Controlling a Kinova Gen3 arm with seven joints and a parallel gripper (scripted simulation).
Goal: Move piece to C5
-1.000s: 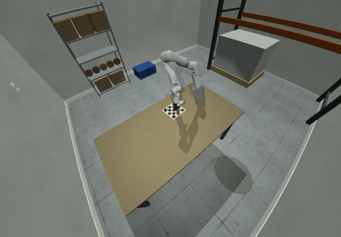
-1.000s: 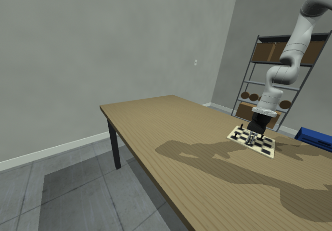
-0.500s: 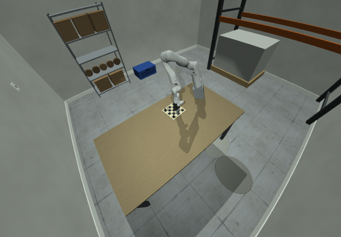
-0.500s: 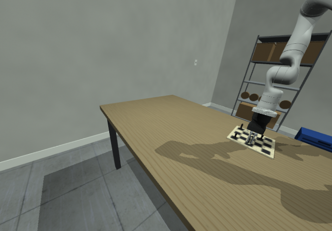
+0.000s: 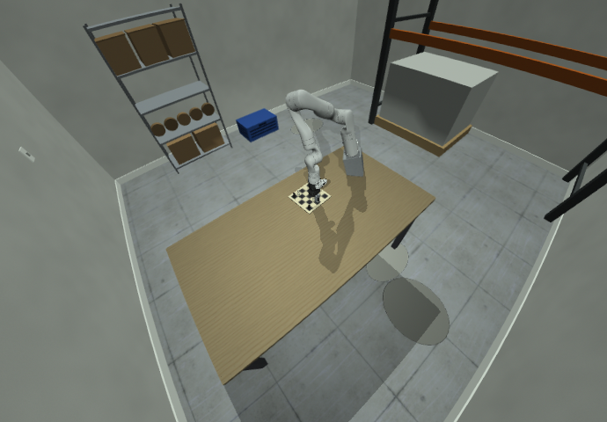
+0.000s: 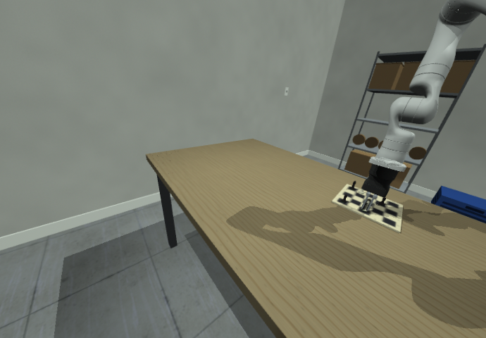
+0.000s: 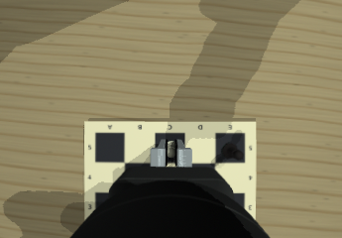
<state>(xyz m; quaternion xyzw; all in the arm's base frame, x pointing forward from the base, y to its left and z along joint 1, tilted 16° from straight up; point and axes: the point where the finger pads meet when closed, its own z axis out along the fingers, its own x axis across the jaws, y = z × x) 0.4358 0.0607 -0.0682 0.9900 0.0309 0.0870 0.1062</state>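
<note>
The light piece lies 10 mm below my hand. Round my hand: small chessboard 80 mm to the right, 30 mm below.
</note>
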